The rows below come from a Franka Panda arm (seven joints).
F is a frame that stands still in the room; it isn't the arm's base.
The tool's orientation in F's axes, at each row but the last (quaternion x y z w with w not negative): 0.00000 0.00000 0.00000 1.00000; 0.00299 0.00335 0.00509 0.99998; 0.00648 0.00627 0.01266 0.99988; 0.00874 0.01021 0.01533 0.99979; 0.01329 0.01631 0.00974 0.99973; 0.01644 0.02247 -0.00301 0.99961; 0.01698 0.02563 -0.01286 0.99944; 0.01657 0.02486 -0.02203 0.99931; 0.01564 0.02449 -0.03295 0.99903; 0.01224 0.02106 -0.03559 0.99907; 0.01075 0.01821 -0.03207 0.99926
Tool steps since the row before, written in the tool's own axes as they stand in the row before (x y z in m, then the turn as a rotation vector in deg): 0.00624 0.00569 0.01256 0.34 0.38 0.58; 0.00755 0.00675 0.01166 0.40 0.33 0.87; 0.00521 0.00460 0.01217 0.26 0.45 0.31; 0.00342 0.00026 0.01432 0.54 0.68 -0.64; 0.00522 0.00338 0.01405 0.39 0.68 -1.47; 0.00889 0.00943 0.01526 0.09 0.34 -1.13; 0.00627 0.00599 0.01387 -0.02 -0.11 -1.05; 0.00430 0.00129 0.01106 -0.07 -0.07 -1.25; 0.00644 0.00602 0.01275 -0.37 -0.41 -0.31; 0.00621 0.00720 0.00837 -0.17 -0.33 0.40; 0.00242 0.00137 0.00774 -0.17 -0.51 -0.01
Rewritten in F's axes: 0.00624 0.00569 0.01256 0.34 0.38 0.58; 0.00756 0.00676 0.01165 0.40 0.33 0.87; 0.00525 0.00457 0.01216 0.25 0.45 0.31; 0.00371 0.00012 0.01425 0.51 0.71 -0.64; 0.00561 0.00311 0.01396 0.33 0.73 -1.46; 0.00963 0.00887 0.01514 0.04 0.38 -1.12; 0.00712 0.00535 0.01372 -0.08 -0.07 -1.05; 0.00489 0.00072 0.01086 -0.13 -0.02 -1.25; 0.00743 0.00517 0.01259 -0.41 -0.37 -0.30; 0.00705 0.00652 0.00826 -0.18 -0.33 0.40; 0.00278 0.00104 0.00767 -0.20 -0.50 -0.01
